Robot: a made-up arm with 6 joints. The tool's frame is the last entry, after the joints. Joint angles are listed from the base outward.
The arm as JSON. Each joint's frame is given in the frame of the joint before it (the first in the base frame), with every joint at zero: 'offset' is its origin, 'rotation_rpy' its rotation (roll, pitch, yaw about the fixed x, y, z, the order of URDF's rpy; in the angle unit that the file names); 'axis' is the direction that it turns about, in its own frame. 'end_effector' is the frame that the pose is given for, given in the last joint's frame.
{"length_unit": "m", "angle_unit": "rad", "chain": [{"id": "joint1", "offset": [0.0, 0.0, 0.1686], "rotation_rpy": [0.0, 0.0, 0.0], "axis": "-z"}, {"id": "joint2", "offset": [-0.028, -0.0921, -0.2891], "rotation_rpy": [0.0, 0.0, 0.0], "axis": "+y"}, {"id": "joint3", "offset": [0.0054, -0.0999, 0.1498], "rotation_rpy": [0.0, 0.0, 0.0], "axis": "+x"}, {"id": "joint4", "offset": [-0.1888, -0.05, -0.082], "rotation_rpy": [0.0, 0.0, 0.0], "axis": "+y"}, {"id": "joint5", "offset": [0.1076, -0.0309, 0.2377], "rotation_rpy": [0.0, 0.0, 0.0], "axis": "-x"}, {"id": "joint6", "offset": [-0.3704, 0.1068, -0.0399], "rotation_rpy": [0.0, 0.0, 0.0], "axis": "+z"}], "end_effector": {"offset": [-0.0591, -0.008, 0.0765], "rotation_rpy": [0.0, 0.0, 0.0]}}
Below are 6 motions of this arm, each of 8 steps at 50 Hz.
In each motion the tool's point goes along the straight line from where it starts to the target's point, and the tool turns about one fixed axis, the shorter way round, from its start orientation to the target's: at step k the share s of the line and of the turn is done. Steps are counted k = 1, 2, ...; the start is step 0. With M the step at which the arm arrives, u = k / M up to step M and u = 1 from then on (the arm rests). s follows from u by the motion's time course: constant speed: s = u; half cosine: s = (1 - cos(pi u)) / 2; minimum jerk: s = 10 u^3 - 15 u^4 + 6 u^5.
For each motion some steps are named. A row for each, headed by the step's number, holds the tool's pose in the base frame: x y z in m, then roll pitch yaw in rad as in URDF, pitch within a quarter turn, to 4 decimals.
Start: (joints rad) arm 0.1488 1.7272 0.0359 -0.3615 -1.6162 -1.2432
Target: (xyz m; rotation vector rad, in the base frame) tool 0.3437 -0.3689 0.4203 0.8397 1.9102 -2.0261
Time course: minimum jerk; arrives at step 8
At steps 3, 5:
3: 0.3407 -0.3754 0.4163 -1.5788 0.5460 2.9035
5: 0.3426 -0.3714 0.4188 -1.5852 0.5675 2.8914

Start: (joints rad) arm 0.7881 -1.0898 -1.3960 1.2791 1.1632 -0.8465
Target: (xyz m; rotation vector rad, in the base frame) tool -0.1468 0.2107 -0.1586 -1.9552 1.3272 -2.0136
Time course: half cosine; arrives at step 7
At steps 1, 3, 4, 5, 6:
1: -0.1479 0.2233 -0.1758 -1.7171 -1.0170 -1.9610
3: -0.1475 0.2188 -0.1697 -1.7629 -0.9858 -1.9445
4: -0.1472 0.2159 -0.1656 -1.7913 -0.9651 -1.9354
5: -0.1470 0.2132 -0.1620 -1.8160 -0.9464 -1.9284
6: -0.1469 0.2114 -0.1595 -1.8325 -0.9333 -1.9241

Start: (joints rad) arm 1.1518 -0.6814 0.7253 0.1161 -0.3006 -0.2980
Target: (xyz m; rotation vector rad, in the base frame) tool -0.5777 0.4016 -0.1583 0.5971 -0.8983 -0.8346
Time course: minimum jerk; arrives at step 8
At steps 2, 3, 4, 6, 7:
2: -0.5712 0.4185 -0.1393 1.0440 -0.3505 -1.2288
3: -0.5725 0.4153 -0.1429 1.0323 -0.3691 -1.2169
4: -0.5741 0.4110 -0.1477 1.0165 -0.3934 -1.2008
6: -0.5770 0.4036 -0.1561 0.9872 -0.4355 -1.1710
7: -0.5776 0.4019 -0.1580 0.9805 -0.4447 -1.1642

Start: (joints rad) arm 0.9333 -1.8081 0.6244 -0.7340 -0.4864 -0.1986
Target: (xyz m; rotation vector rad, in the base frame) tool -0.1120 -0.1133 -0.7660 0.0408 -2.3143 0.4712
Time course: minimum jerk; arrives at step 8
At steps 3, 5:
3: -0.1127 -0.1127 -0.7651 -2.6360 -0.7528 2.9460
5: -0.1123 -0.1131 -0.7657 -2.6613 -0.7623 2.9708

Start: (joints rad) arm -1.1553 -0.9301 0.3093 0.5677 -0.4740 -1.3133
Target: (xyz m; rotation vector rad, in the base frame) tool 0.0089 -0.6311 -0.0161 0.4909 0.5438 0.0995
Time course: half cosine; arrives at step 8
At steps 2, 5, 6, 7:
2: 0.0033 -0.6331 -0.0094 0.6007 0.4845 0.2982
5: 0.0069 -0.6318 -0.0137 0.5791 0.4894 0.2676
6: 0.0079 -0.6314 -0.0149 0.5726 0.4907 0.2584
7: 0.0087 -0.6312 -0.0158 0.5683 0.4916 0.2523

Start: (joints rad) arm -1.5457 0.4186 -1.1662 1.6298 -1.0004 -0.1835
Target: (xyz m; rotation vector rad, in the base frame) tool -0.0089 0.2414 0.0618 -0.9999 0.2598 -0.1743
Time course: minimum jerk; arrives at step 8
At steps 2, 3, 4, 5, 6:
2: 0.0149 0.2545 0.0639 -1.0609 0.1775 -0.3394
3: 0.0103 0.2520 0.0635 -1.0540 0.1697 -0.3256
4: 0.0044 0.2487 0.0630 -1.0451 0.1593 -0.3077
5: -0.0016 0.2454 0.0624 -1.0364 0.1488 -0.2898
6: -0.0062 0.2429 0.0620 -1.0299 0.1407 -0.2763

